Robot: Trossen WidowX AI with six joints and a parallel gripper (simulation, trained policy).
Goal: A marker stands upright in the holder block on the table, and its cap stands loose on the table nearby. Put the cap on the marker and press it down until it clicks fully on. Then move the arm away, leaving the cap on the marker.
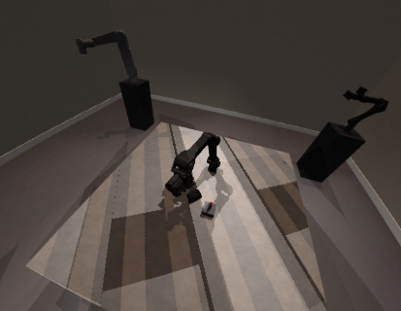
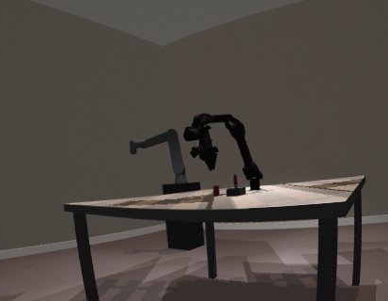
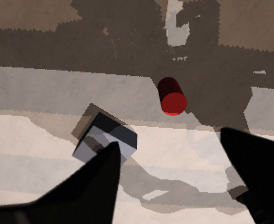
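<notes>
Now: gripper tip 2 cm past the red cap and 10 cm above it. From my gripper tip the other things lie so: grey holder block: 12 cm to the left, 11 cm below.
</notes>
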